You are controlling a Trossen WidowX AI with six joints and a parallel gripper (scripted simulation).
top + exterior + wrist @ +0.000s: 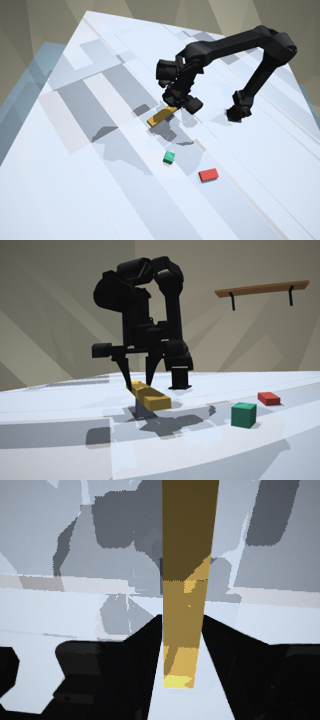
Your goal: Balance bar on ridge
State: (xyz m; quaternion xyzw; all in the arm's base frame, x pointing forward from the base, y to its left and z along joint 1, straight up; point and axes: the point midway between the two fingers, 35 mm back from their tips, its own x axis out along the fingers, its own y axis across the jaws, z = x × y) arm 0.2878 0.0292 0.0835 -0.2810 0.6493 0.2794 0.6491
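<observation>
The yellow bar is 2 cm ahead of my gripper tip and 2 cm to the left of it. From my gripper tip the other things lie so: flat red block: 14 cm behind, 26 cm to the left, 4 cm below; then green cube: 1 cm ahead, 21 cm to the left, 3 cm below.
</observation>
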